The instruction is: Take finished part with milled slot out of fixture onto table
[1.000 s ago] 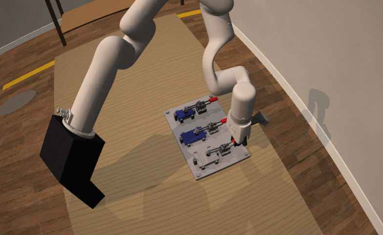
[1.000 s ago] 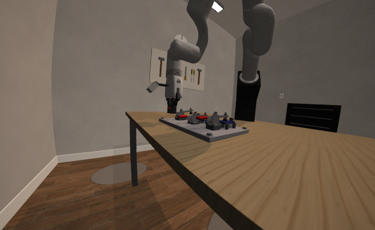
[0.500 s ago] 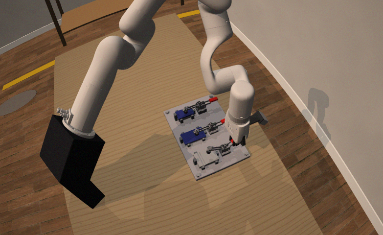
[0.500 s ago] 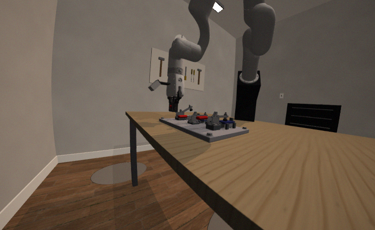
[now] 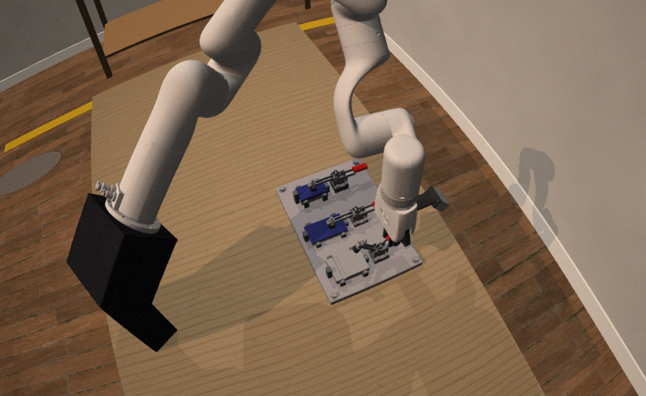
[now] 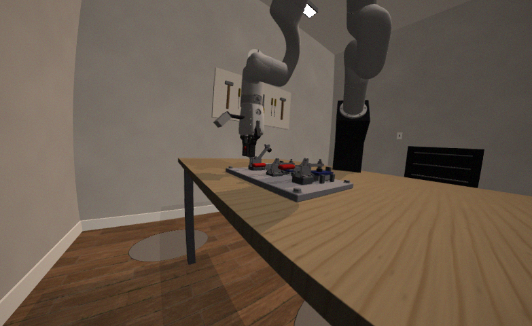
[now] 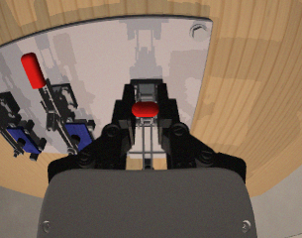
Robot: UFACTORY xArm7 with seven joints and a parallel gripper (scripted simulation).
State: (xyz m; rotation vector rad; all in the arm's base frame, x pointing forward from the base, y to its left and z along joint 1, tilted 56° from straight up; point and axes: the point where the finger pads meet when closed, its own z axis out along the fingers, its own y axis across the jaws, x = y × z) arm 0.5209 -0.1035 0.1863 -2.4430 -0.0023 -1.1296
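My hand is 12 cm past the grey finished part, 3 cm to the left of it and 5 cm above it. From my hand the other things lie so: grey fixture plate 9 cm behind, 9 cm to the left, 8 cm below.
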